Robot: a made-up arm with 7 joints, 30 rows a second.
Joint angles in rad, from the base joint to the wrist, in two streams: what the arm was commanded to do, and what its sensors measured. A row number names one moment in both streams.
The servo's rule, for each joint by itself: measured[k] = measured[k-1] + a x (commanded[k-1-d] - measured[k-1]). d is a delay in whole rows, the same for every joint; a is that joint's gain. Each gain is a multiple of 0.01, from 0.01 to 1. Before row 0 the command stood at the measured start. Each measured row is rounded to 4 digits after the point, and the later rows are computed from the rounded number. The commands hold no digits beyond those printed.
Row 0, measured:
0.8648, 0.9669, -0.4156, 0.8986, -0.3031, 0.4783, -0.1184
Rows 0 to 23, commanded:
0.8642, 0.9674, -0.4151, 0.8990, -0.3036, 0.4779, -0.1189
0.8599, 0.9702, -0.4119, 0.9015, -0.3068, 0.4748, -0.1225
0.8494, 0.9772, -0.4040, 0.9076, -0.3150, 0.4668, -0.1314
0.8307, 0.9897, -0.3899, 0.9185, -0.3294, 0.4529, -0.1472
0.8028, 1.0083, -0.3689, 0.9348, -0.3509, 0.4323, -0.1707
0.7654, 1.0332, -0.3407, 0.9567, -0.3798, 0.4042, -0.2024
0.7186, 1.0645, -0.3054, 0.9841, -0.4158, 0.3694, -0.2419
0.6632, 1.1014, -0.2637, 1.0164, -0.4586, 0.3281, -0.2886
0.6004, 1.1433, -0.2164, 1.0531, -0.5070, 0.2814, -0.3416
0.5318, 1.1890, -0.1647, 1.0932, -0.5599, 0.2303, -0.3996
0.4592, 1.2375, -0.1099, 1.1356, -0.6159, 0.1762, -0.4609
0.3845, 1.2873, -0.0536, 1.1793, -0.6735, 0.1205, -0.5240
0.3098, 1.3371, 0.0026, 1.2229, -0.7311, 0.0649, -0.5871
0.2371, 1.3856, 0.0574, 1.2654, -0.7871, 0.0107, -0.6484
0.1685, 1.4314, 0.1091, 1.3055, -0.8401, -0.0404, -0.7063
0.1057, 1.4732, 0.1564, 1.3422, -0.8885, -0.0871, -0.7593
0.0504, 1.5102, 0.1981, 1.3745, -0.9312, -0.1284, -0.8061
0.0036, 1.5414, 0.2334, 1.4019, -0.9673, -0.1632, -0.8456
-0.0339, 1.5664, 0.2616, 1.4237, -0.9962, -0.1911, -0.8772
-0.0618, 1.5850, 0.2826, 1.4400, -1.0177, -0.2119, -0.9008
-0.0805, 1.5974, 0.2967, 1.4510, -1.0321, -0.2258, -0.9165
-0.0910, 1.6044, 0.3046, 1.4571, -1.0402, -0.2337, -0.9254
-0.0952, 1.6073, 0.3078, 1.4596, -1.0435, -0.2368, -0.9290
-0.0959, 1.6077, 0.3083, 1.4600, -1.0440, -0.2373, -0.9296
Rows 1 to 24, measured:
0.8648, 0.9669, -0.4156, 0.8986, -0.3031, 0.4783, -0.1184
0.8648, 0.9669, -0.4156, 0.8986, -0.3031, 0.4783, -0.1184
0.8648, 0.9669, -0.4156, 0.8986, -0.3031, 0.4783, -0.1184
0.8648, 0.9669, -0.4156, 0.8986, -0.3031, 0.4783, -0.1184
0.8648, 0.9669, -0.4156, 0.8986, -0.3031, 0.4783, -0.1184
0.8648, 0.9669, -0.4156, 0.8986, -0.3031, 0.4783, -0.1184
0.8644, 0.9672, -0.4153, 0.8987, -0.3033, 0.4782, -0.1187
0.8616, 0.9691, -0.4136, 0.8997, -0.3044, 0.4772, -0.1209
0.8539, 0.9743, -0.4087, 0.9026, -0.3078, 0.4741, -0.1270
0.8393, 0.9842, -0.3991, 0.9085, -0.3147, 0.4677, -0.1387
0.8163, 0.9996, -0.3837, 0.9182, -0.3263, 0.4571, -0.1573
0.7842, 1.0211, -0.3618, 0.9324, -0.3434, 0.4412, -0.1835
0.7429, 1.0489, -0.3330, 0.9515, -0.3666, 0.4197, -0.2174
0.6927, 1.0825, -0.2977, 0.9755, -0.3960, 0.3922, -0.2587
0.6346, 1.1214, -0.2562, 1.0042, -0.4315, 0.3590, -0.3068
0.5698, 1.1647, -0.2095, 1.0371, -0.4726, 0.3204, -0.3606
0.5001, 1.2113, -0.1587, 1.0735, -0.5185, 0.2771, -0.4188
0.4273, 1.2599, -0.1051, 1.1126, -0.5681, 0.2301, -0.4798
0.3533, 1.3093, -0.0502, 1.1534, -0.6203, 0.1805, -0.5420
0.2801, 1.3581, 0.0047, 1.1948, -0.6737, 0.1296, -0.6037
0.2098, 1.4050, 0.0579, 1.2358, -0.7269, 0.0786, -0.6632
0.1442, 1.4486, 0.1081, 1.2752, -0.7786, 0.0289, -0.7189
0.0851, 1.4880, 0.1540, 1.3119, -0.8274, -0.0183, -0.7695
0.0338, 1.5222, 0.1945, 1.3452, -0.8722, -0.0618, -0.8136
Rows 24 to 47, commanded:
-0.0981, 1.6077, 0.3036, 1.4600, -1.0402, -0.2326, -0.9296
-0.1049, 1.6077, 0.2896, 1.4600, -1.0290, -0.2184, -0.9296
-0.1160, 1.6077, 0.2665, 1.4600, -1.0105, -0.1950, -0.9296
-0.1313, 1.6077, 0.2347, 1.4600, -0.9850, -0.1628, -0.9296
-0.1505, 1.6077, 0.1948, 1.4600, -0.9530, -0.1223, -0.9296
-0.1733, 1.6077, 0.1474, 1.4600, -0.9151, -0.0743, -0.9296
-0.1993, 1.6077, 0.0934, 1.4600, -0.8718, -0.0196, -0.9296
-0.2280, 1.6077, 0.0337, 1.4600, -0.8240, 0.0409, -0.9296
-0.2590, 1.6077, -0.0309, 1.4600, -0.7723, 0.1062, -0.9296
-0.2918, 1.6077, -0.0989, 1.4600, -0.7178, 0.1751, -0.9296
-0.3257, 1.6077, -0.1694, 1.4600, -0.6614, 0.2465, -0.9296
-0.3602, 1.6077, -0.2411, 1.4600, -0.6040, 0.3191, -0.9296
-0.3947, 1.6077, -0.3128, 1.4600, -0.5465, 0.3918, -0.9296
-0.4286, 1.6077, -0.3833, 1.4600, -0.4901, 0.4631, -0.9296
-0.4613, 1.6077, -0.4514, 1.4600, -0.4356, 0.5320, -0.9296
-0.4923, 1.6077, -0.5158, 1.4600, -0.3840, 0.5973, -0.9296
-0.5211, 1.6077, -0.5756, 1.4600, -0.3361, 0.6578, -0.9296
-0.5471, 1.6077, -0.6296, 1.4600, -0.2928, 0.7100, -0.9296
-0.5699, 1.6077, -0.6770, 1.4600, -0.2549, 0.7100, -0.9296
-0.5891, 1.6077, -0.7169, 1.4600, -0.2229, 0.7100, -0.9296
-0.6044, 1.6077, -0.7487, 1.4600, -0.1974, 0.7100, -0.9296
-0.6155, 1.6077, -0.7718, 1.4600, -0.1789, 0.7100, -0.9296
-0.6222, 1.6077, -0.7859, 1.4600, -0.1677, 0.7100, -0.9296
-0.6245, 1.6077, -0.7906, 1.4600, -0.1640, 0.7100, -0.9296
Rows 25 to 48, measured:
-0.0089, 1.5505, 0.2287, 1.3742, -0.9119, -0.1006, -0.8505
-0.0422, 1.5726, 0.2562, 1.3985, -0.9458, -0.1340, -0.8797
-0.0663, 1.5885, 0.2769, 1.4179, -0.9734, -0.1615, -0.9010
-0.0819, 1.5987, 0.2910, 1.4324, -0.9948, -0.1832, -0.9152
-0.0903, 1.6042, 0.2996, 1.4425, -1.0104, -0.1993, -0.9232
-0.0938, 1.6064, 0.3040, 1.4490, -1.0212, -0.2107, -0.9269
-0.0965, 1.6072, 0.3038, 1.4531, -1.0273, -0.2173, -0.9285
-0.1018, 1.6075, 0.2966, 1.4557, -1.0278, -0.2176, -0.9291
-0.1107, 1.6076, 0.2812, 1.4573, -1.0223, -0.2108, -0.9294
-0.1237, 1.6077, 0.2575, 1.4583, -1.0104, -0.1964, -0.9295
-0.1406, 1.6077, 0.2255, 1.4589, -0.9920, -0.1742, -0.9296
-0.1612, 1.6077, 0.1857, 1.4593, -0.9674, -0.1442, -0.9296
-0.1852, 1.6077, 0.1386, 1.4596, -0.9368, -0.1068, -0.9296
-0.2122, 1.6077, 0.0851, 1.4597, -0.9007, -0.0625, -0.9296
-0.2417, 1.6077, 0.0259, 1.4598, -0.8596, -0.0119, -0.9296
-0.2733, 1.6077, -0.0377, 1.4599, -0.8142, 0.0442, -0.9296
-0.3063, 1.6077, -0.1049, 1.4599, -0.7653, 0.1049, -0.9296
-0.3403, 1.6077, -0.1744, 1.4599, -0.7137, 0.1692, -0.9296
-0.3746, 1.6077, -0.2450, 1.4599, -0.6602, 0.2360, -0.9296
-0.4086, 1.6077, -0.3155, 1.4599, -0.6058, 0.3041, -0.9296
-0.4418, 1.6077, -0.3848, 1.4599, -0.5513, 0.3725, -0.9296
-0.4736, 1.6077, -0.4516, 1.4599, -0.4978, 0.4399, -0.9296
-0.5035, 1.6077, -0.5148, 1.4599, -0.4461, 0.5053, -0.9296
-0.5310, 1.6077, -0.5733, 1.4599, -0.3970, 0.5667, -0.9296

